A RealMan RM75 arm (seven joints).
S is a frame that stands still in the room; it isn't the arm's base.
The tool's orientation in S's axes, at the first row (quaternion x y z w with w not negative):
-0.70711 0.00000 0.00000 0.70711
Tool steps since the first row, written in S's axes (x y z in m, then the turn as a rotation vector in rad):
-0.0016 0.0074 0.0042 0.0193 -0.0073 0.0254
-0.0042 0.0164 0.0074 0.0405 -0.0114 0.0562
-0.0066 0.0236 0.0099 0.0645 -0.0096 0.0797
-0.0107 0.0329 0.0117 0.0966 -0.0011 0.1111
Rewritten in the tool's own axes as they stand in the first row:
-0.0016 -0.0042 0.0074 0.0193 -0.0254 -0.0073
-0.0042 -0.0074 0.0164 0.0405 -0.0562 -0.0114
-0.0066 -0.0099 0.0236 0.0645 -0.0797 -0.0096
-0.0107 -0.0117 0.0329 0.0966 -0.1111 -0.0011

